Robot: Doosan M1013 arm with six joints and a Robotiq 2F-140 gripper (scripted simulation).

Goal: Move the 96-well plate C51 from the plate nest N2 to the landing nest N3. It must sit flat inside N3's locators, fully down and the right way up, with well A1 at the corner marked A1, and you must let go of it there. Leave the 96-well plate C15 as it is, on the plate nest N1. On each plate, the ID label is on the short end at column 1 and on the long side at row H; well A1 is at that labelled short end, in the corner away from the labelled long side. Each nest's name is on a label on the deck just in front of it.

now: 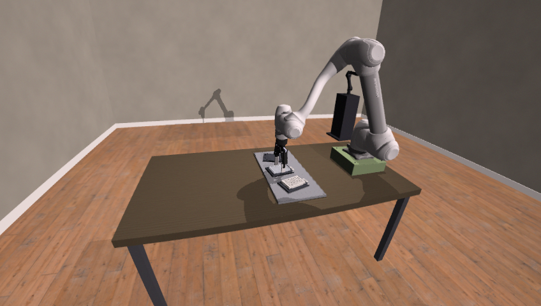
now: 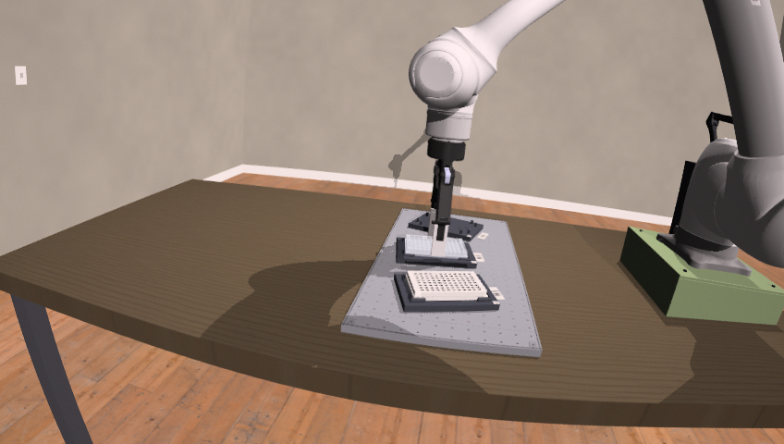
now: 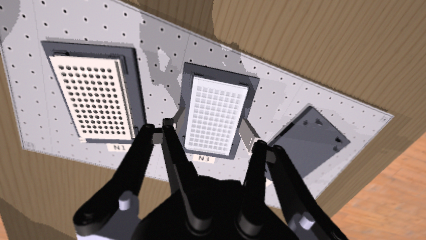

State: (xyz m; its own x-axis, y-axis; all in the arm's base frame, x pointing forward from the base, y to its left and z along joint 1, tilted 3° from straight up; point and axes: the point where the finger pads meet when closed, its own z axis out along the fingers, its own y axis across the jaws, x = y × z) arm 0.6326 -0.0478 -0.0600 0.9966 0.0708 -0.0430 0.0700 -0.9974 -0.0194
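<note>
Now: the landing nest N3 40 mm below my hand. From my hand the other things lie so: N3 label: 100 mm behind, 10 mm to the right, 40 mm below; nest N2: 30 mm behind, 190 mm to the right, 40 mm below; N2 label: 120 mm behind, 150 mm to the right, 40 mm below.
</note>
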